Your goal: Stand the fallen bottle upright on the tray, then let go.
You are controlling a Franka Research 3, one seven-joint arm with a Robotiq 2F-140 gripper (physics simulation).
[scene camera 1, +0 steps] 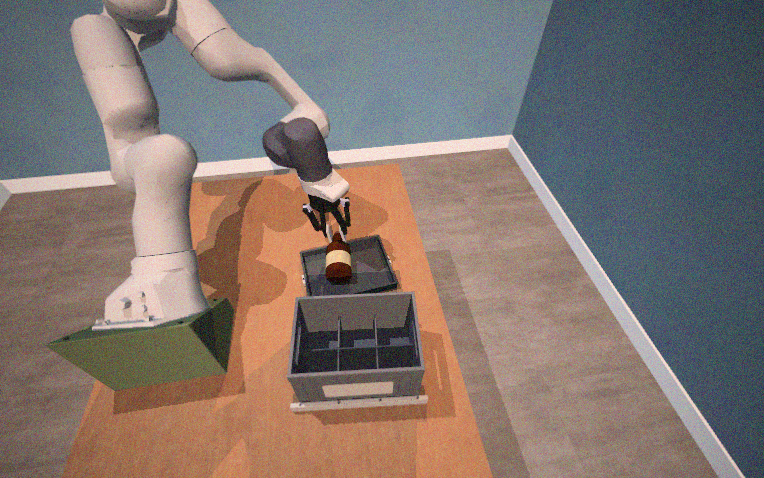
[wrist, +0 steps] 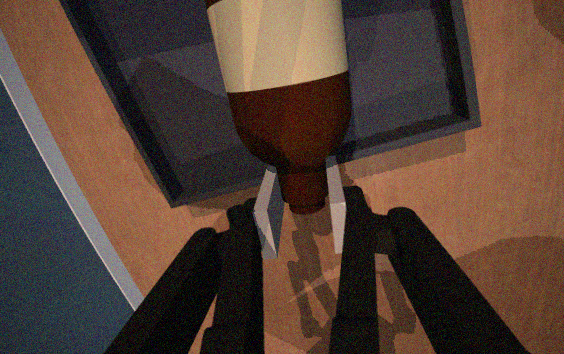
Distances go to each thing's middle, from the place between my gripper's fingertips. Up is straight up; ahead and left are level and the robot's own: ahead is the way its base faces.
Scene:
My hand is 60 mm to the left of the brown bottle (scene camera 1: 338,255) and 10 mm below it.

